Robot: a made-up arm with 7 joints.
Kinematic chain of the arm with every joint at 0, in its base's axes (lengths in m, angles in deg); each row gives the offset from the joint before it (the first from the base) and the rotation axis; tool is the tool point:
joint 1: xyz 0 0 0.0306 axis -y
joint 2: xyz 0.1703 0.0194 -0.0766 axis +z
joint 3: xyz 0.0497 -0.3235 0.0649 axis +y
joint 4: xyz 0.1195 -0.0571 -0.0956 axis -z
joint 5: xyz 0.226 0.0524 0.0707 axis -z
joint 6: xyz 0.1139 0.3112 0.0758 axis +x
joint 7: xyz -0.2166 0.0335 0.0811 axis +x
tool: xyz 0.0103 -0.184 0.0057
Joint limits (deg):
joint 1: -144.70..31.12
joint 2: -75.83..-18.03
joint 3: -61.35..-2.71
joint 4: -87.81..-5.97
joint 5: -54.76..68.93
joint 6: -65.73..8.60
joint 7: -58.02..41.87
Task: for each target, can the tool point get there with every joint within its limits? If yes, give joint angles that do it. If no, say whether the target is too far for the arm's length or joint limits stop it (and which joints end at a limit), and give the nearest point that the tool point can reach.
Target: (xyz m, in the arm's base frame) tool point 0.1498 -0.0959 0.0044
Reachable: yes | joints -59.75 -34.20 -45.14 -41.21 -5.77 -15.88 16.99
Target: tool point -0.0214 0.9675 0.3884
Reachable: no: joint limits stop it (at a limit: joint 1, joint 2, joint 3, joint 5, joint 6, joint 7) | nearest point 0.0835 0.3812 0.3056 | short by 0.601 m
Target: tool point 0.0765 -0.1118 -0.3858
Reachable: yes | joints -95.47 -27.05 -23.07 -31.48 48.82 1.03 34.34
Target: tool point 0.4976 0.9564 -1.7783
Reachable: no: too far | nearest point 0.2124 0.0804 -0.7414 | short by 1.387 m
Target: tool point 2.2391 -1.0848 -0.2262
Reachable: no: too far | nearest point 0.8833 -0.3595 -0.0707 | short by 1.545 m
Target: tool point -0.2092 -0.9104 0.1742
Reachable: no: joint limits stop it (at a limit: joint 2, joint 3, joint 4, joint 5, joint 6, joint 7) | nearest point -0.1863 -0.5247 0.1585 | short by 0.387 m
